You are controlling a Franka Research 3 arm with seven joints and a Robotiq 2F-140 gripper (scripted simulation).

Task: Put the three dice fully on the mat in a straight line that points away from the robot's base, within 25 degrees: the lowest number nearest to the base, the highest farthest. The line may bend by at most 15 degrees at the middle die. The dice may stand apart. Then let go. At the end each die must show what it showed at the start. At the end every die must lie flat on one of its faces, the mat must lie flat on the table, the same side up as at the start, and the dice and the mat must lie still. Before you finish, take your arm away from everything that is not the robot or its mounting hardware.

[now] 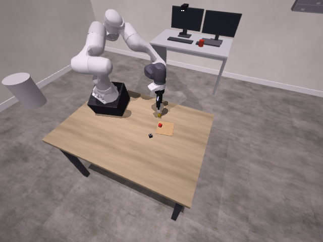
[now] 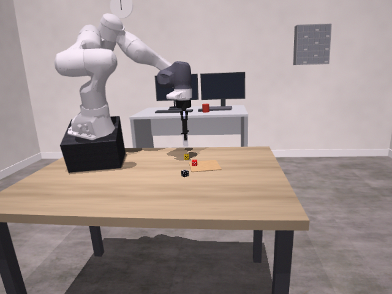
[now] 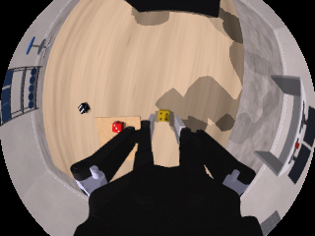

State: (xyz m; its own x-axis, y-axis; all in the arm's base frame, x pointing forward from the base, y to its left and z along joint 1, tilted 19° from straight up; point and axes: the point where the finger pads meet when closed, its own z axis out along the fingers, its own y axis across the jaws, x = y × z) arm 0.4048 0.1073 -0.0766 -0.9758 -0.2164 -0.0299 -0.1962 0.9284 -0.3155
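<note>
Right now the yellow die is 90 mm below my hand. From my hand the other things lie so: black die 240 mm to the right, 90 mm below, 40 mm ahead; red die 110 mm to the right, 90 mm below, 60 mm ahead; tan mat 110 mm to the right, 110 mm ahead, 100 mm below.
</note>
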